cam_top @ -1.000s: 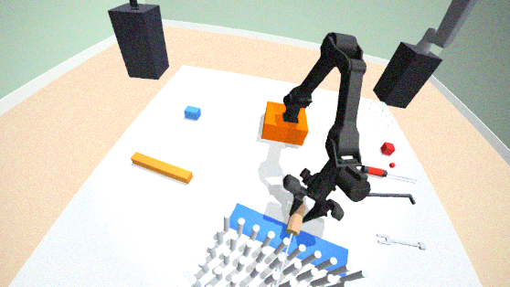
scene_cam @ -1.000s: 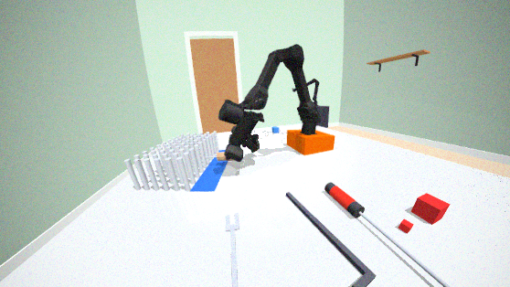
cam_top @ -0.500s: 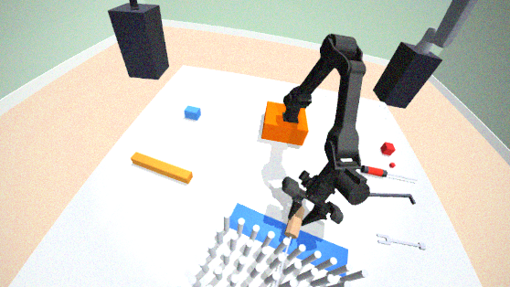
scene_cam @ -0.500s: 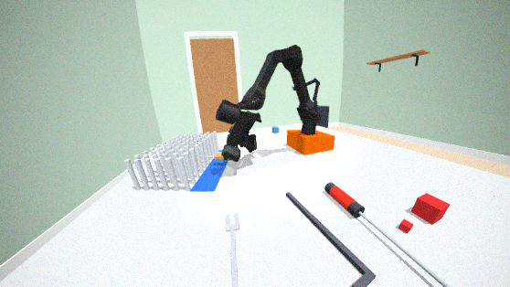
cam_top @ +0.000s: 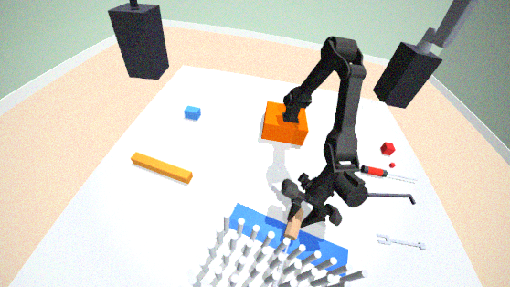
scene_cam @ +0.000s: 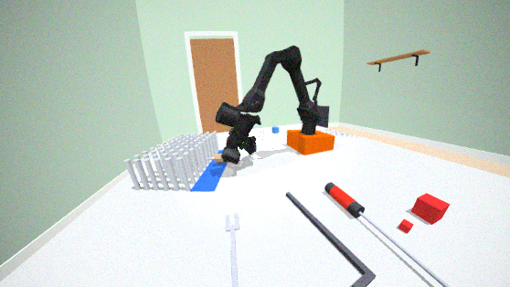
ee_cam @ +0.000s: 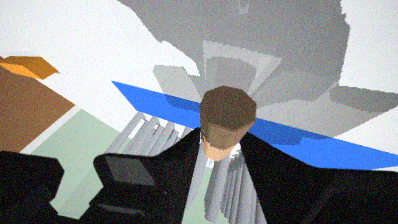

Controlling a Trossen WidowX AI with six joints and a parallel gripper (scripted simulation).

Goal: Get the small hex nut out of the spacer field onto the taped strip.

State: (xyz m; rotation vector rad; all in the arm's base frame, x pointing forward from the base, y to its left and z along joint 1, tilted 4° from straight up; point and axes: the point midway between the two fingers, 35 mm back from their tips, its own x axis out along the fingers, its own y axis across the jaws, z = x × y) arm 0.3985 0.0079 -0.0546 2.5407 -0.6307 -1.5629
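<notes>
My gripper tip is 4 cm short of the blue taped strip, 1 cm to the left of it and 3 cm above it. From my gripper tip the other things lie so: grey forked tool (3 cm ahead, 37 cm to the left, 3 cm below); orange bar (15 cm behind, 44 cm to the right, 1 cm below); wooden-handled pick (10 cm ahead, 3 cm to the right, 1 cm below).
</notes>
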